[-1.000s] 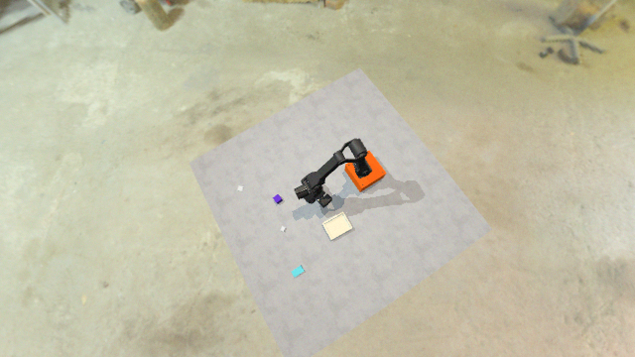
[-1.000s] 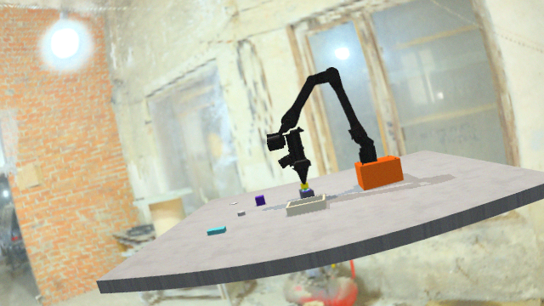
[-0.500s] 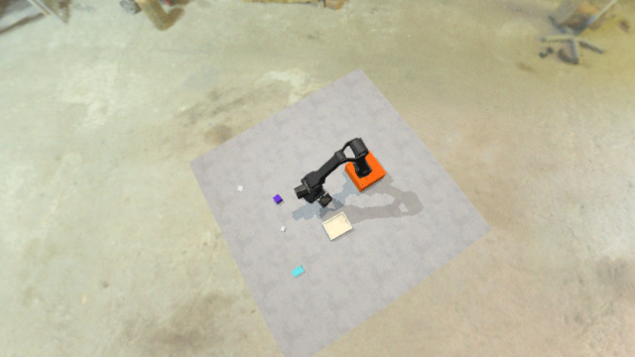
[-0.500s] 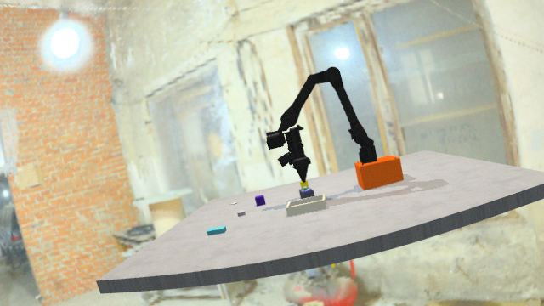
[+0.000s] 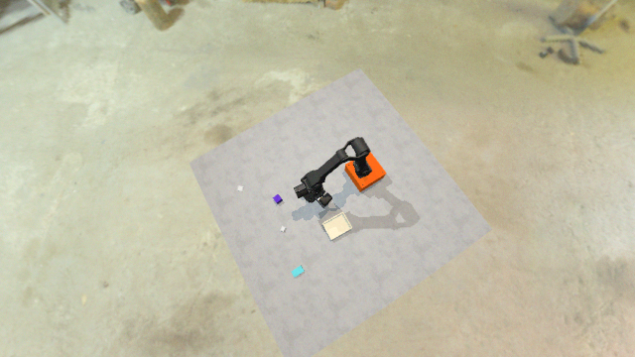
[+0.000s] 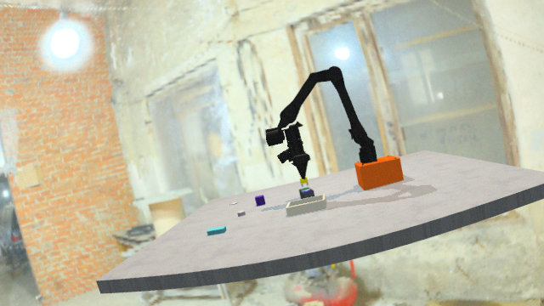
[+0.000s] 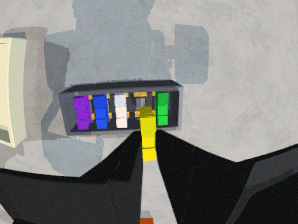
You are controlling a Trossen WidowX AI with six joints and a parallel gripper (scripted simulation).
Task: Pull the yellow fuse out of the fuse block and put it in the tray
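The green fuse lies 6 cm below my gripper tip, 2 cm to the right of it and 1 cm ahead of it. From my gripper tip the other things lie so: blue fuse: 6 cm below, 4 cm to the left, 1 cm behind; white fuse: 6 cm below, 2 cm to the left; yellow fuse: 1 cm below.
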